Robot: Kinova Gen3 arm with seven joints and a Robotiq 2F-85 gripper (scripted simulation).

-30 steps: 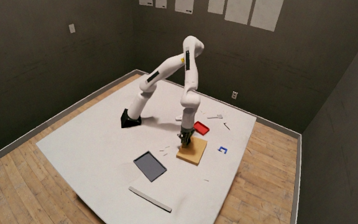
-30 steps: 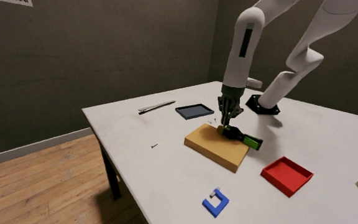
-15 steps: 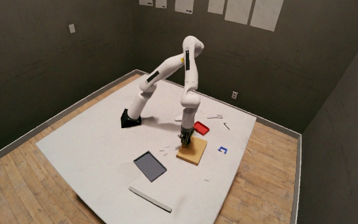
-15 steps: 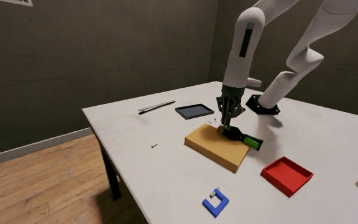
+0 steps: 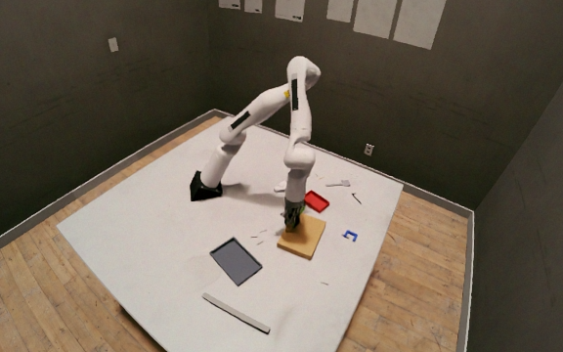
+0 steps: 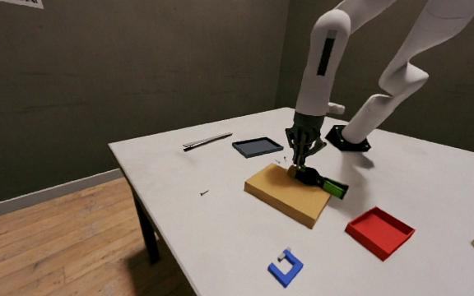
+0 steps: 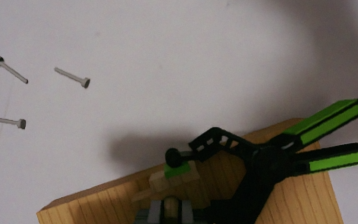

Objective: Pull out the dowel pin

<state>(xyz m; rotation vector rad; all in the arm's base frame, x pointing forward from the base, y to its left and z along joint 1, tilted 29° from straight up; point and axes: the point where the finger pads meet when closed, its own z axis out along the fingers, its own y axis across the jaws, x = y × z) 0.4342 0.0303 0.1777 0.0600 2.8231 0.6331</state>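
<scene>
Right now the dowel pin is 20 mm below my hand. The rest, counted from my hand: grey tray (50 mm behind, 260 mm to the right, 80 mm below); red tray (40 mm behind, 220 mm to the left, 80 mm below); small wooden block (50 mm below).
</scene>
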